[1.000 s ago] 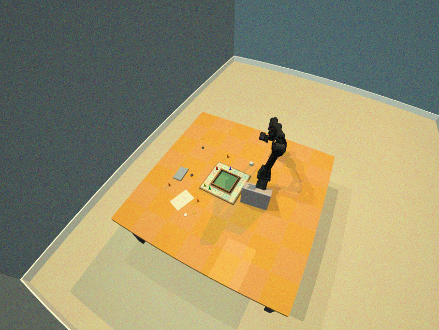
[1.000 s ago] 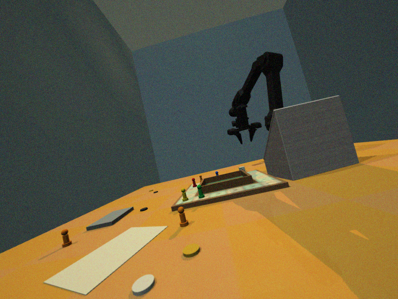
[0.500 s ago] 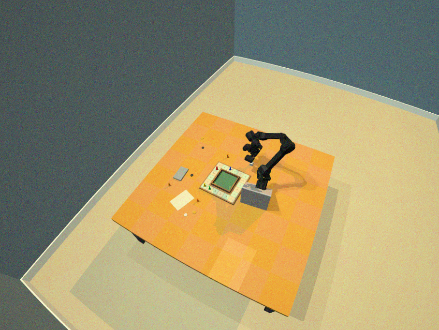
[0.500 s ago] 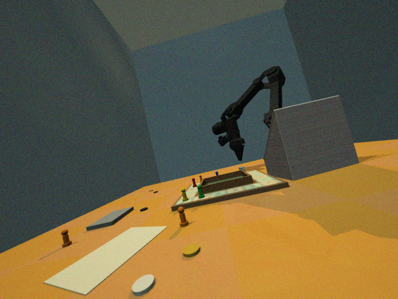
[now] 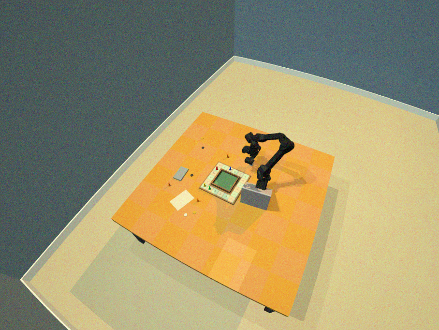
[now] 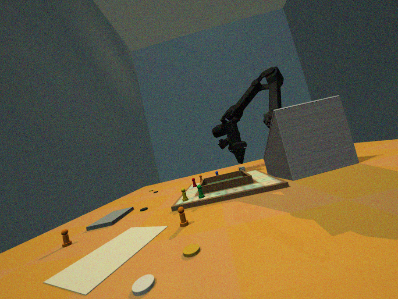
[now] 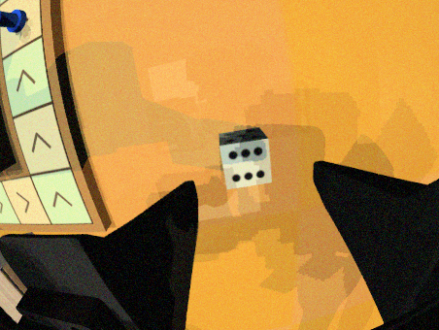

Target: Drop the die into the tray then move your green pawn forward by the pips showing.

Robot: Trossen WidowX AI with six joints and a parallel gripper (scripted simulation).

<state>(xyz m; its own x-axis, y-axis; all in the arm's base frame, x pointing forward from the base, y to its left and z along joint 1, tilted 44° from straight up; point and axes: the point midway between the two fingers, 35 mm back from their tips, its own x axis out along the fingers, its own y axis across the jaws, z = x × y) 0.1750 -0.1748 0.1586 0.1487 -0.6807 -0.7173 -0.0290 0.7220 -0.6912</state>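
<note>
Now: gripper tip 30 mm above the white die. Round my gripper tip: red pawn (210 mm ahead, 180 mm to the left, 10 mm below); green-floored tray (250 mm to the left, 100 mm ahead, 40 mm below); blue pawn (140 mm to the left, 120 mm ahead, 10 mm below).
</note>
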